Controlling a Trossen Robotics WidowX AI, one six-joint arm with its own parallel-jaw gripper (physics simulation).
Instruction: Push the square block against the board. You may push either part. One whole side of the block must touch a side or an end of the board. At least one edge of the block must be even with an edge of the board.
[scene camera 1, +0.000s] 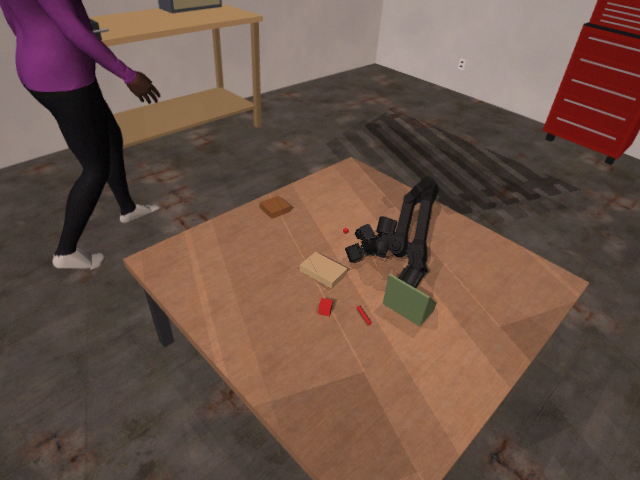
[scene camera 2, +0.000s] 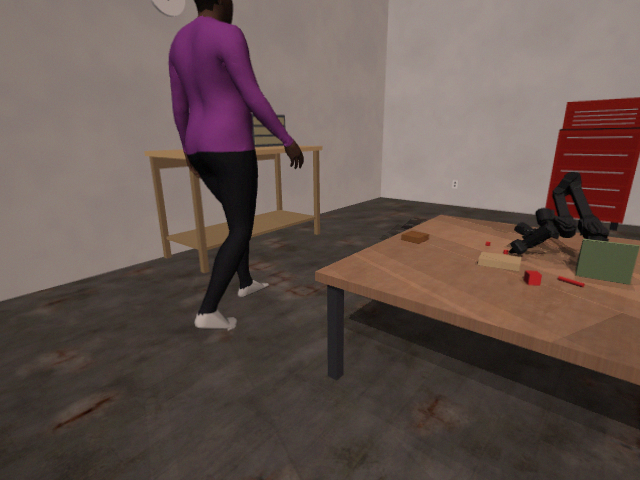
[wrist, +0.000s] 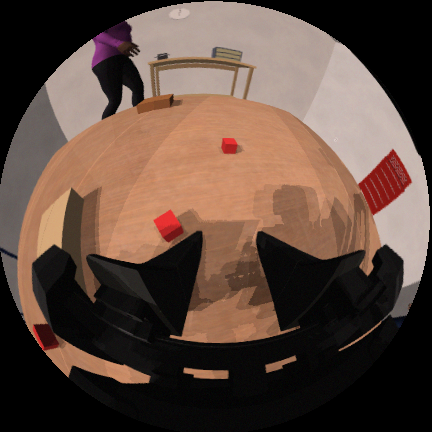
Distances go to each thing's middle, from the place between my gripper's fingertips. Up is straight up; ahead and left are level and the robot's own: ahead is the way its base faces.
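Labels:
Pale tan board (scene camera 1: 317, 266): 10 mm above my hand, 30 mm ahead of it, 210 mm to the left of it.

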